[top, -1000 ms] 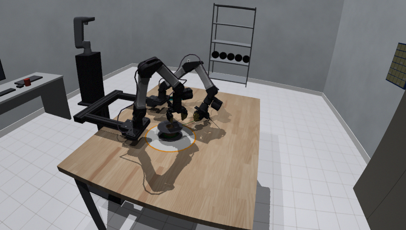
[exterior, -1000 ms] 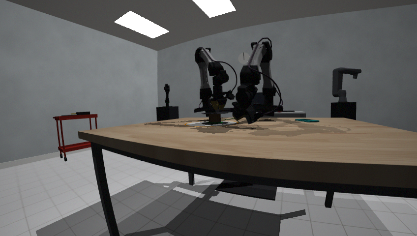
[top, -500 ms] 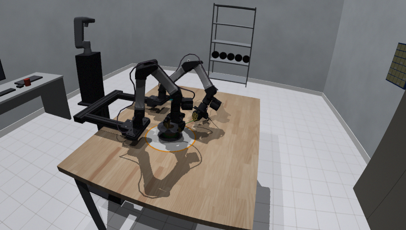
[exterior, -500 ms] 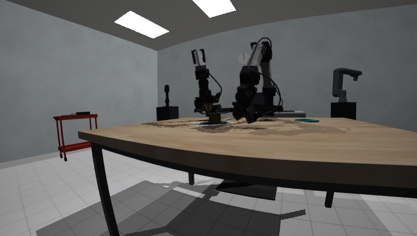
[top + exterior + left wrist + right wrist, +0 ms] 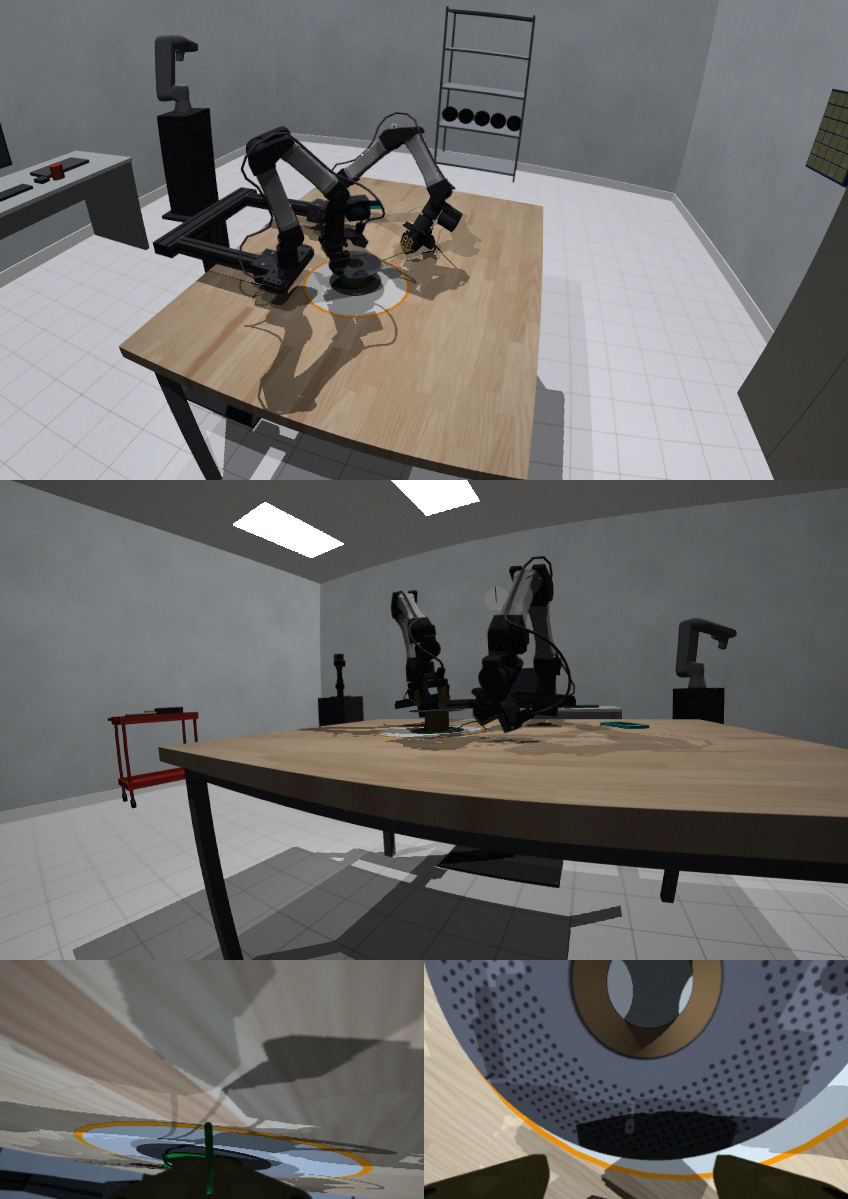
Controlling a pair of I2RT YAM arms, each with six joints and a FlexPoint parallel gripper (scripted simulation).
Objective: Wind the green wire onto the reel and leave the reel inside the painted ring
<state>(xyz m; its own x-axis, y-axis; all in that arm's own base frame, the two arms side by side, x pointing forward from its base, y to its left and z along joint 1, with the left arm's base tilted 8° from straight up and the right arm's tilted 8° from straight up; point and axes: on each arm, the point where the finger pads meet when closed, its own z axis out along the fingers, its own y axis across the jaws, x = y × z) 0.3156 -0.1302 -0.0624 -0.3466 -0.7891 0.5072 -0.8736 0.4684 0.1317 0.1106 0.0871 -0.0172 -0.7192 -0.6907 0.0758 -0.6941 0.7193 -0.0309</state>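
The dark reel lies 6 cm ahead of my right hand, 4 cm to the left of it and 5 cm below it. Round my right hand: flat teal object 9 cm behind, 63 cm to the left, 8 cm below; then orange painted ring 6 cm ahead, 2 cm to the left, 9 cm below.
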